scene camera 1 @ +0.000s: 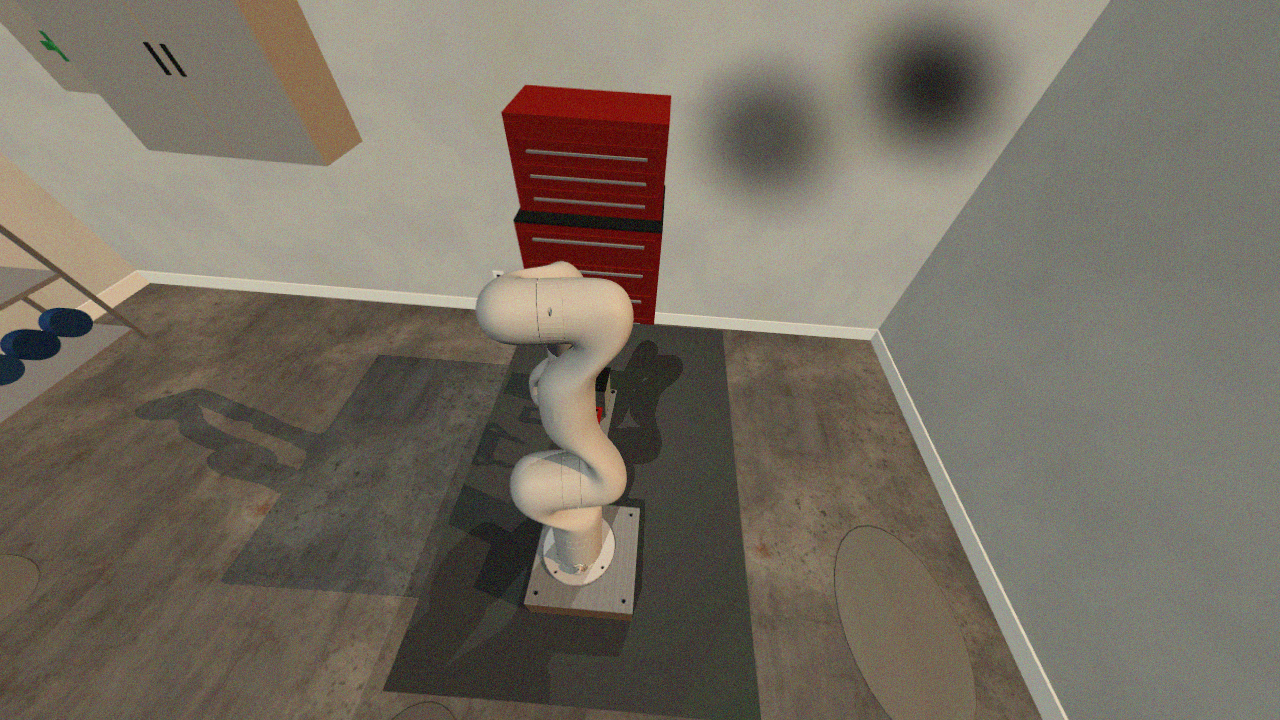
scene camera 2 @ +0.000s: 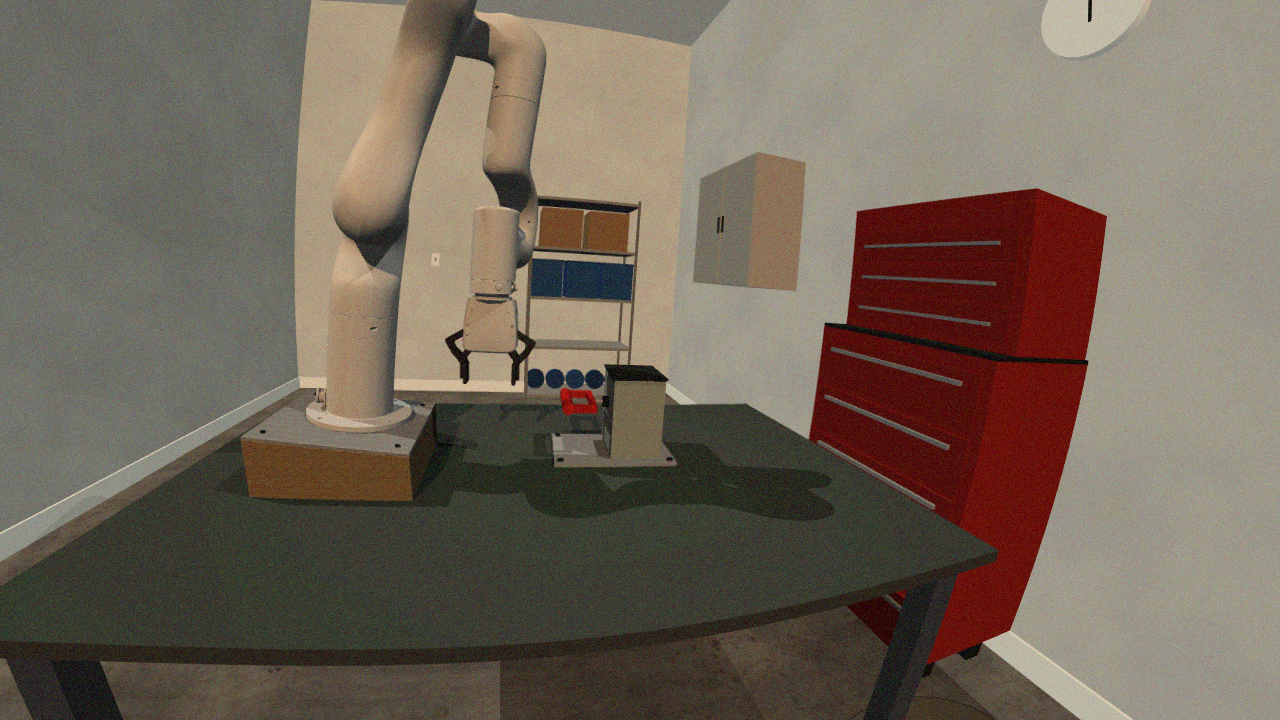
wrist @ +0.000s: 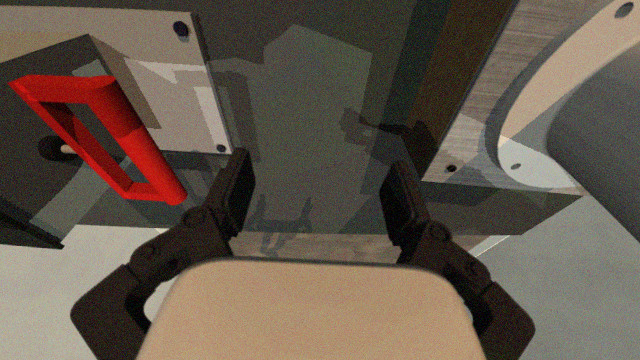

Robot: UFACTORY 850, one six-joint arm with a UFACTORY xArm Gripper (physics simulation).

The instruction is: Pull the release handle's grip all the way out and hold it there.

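The release handle's red grip [scene camera 1: 598, 414] [scene camera 2: 565, 401] [wrist: 137, 142] is a rectangular loop in front of a beige housing [scene camera 2: 636, 416] with a black top. In the wrist view a short bit of pale rod shows between the loop and the housing's dark round collar. The housing stands on a light base plate [scene camera 2: 580, 445] [wrist: 165, 45]. My gripper [scene camera 2: 489, 379] [wrist: 320, 170] is open and empty, its fingers pointing down. It is on the robot-base side of the red grip, apart from it and a little higher. The arm hides the gripper in scene camera 1.
The robot's wooden base block [scene camera 2: 331, 467] [scene camera 1: 581, 601] stands left of the handle on the dark table [scene camera 2: 501, 573]. A red tool cabinet [scene camera 1: 586, 161] [scene camera 2: 948, 358] stands beyond the table. A shelf rack [scene camera 2: 636, 295] and a wall cabinet [scene camera 2: 751, 223] are farther back.
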